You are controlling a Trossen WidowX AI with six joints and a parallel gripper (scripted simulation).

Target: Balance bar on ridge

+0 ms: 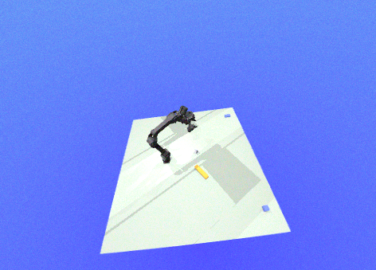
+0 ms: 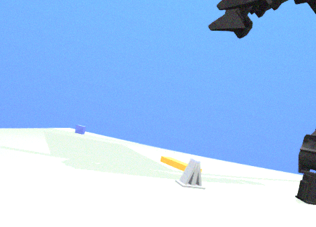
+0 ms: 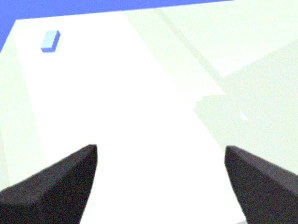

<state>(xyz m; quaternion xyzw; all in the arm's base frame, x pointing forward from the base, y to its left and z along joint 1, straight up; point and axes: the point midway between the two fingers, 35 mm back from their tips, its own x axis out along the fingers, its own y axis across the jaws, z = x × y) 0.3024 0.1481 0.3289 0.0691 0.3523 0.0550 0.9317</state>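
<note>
My gripper tip is now 10 mm past the yellow bar, 310 mm to the left of it and 300 mm above it.
</note>
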